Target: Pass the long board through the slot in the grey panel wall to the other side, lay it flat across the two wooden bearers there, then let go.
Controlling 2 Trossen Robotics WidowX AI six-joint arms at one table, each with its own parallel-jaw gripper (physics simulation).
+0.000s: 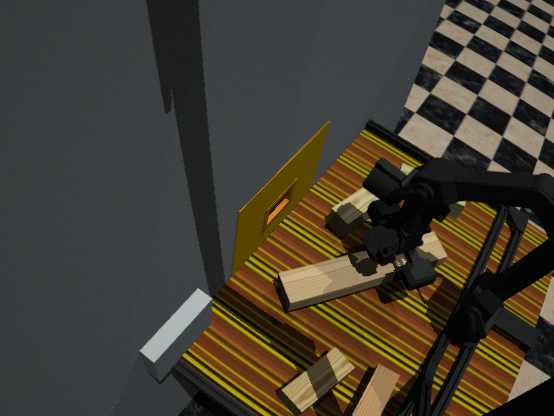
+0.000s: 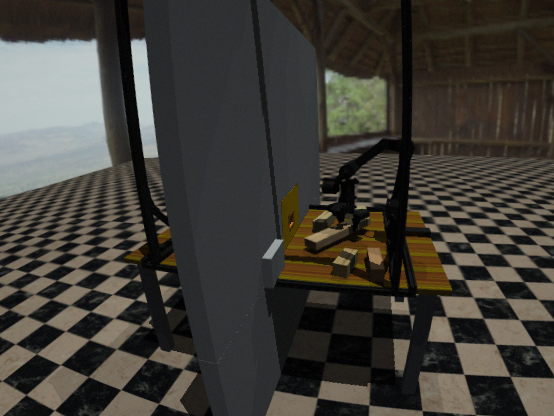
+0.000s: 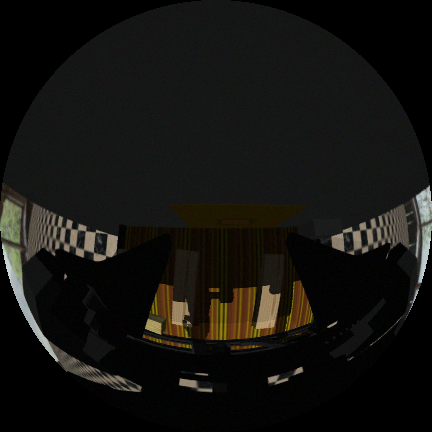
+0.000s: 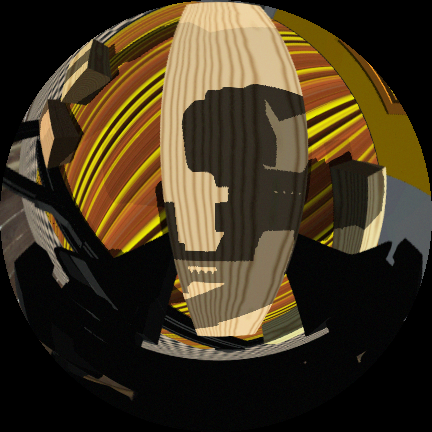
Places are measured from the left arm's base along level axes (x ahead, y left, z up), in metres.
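Pixels of known places: left gripper, between the fingertips: [image 3: 230,239]; right gripper, between the fingertips: [image 1: 388,266] [image 2: 347,230] [image 4: 230,232]; left arm's base, origin of its link: [image 3: 220,349]; right arm's base, origin of its link: [image 1: 465,330].
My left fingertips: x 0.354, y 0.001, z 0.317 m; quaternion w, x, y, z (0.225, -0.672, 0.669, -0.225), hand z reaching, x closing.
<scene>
For each thing: its top centre in the pictures, then the offset to it from my left fingertips. "spot": a spot on its surface instead. Level surfaces: height alone.
- long pale board, centre of its top: [image 4: 239,148] [image 1: 370,263] [image 2: 339,226] 0.276 m down, 0.328 m ahead, 0.020 m right
- striped table, height of its surface: 0.336 m down
- yellow plate, a spot on its surface: [image 1: 300,165] spot: 0.182 m down, 0.129 m ahead, 0.014 m left
- slot, a spot on its surface: [image 1: 279,208] spot: 0.273 m down, 0.127 m ahead, 0.028 m right
- short wooden block, centre of its top: [image 4: 370,243] [image 1: 364,198] [image 2: 323,216] 0.286 m down, 0.243 m ahead, 0.116 m left
- pale grey block, a spot on its surface: [image 1: 176,330] spot: 0.236 m down, 0.150 m ahead, 0.352 m right
The long pale board [image 1: 325,281] [image 2: 326,237] [image 4: 229,60] is on the near side of the grey panel wall [image 1: 275,62] [image 2: 213,165], just over the striped table [image 1: 267,355]. One end points roughly toward the yellow plate [image 1: 300,165] [image 2: 291,202] [image 4: 386,132] around the slot [image 1: 279,208] [image 3: 236,221]. My right gripper [image 1: 399,262] [image 2: 354,220] [image 4: 230,232] is shut on the board near its far end. My left gripper [image 3: 230,239] is open and empty on the other side of the wall, above two wooden bearers [image 3: 181,312] [image 3: 268,306] that lie side by side.
A short wooden block [image 1: 351,208] [image 4: 356,201] lies behind the board near the wall. Two more blocks [image 1: 317,380] [image 1: 376,390] lie at the table's front edge. A pale grey block [image 1: 176,330] [image 2: 272,257] juts from the wall's edge. A black frame post [image 2: 403,165] stands at the table's side.
</scene>
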